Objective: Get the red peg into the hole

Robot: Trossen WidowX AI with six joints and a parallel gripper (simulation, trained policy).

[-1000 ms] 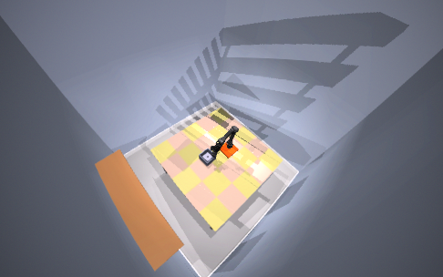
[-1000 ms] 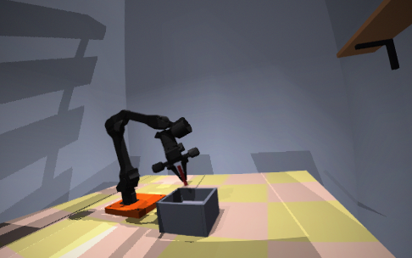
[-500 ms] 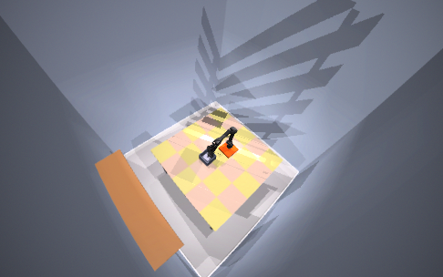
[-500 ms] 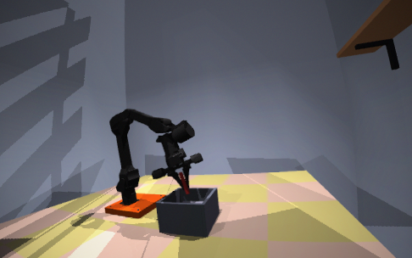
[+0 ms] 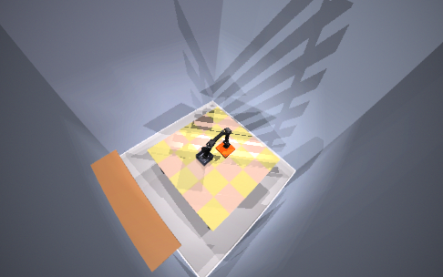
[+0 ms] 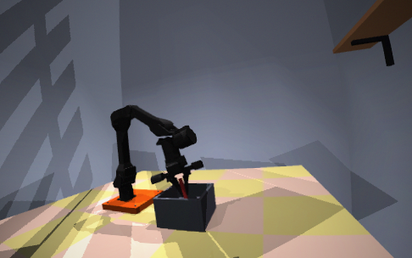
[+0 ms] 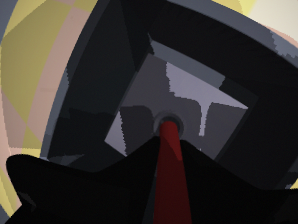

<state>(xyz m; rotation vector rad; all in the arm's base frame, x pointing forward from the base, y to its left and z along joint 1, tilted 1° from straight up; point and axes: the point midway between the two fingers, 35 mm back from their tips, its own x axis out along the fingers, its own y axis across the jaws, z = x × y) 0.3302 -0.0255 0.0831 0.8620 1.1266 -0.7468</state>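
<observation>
The red peg is 2 cm above my gripper tip. Round my gripper tip: dark box: 1 cm ahead, 5 cm below; pale plate: 1 cm ahead, 3 cm below.
</observation>
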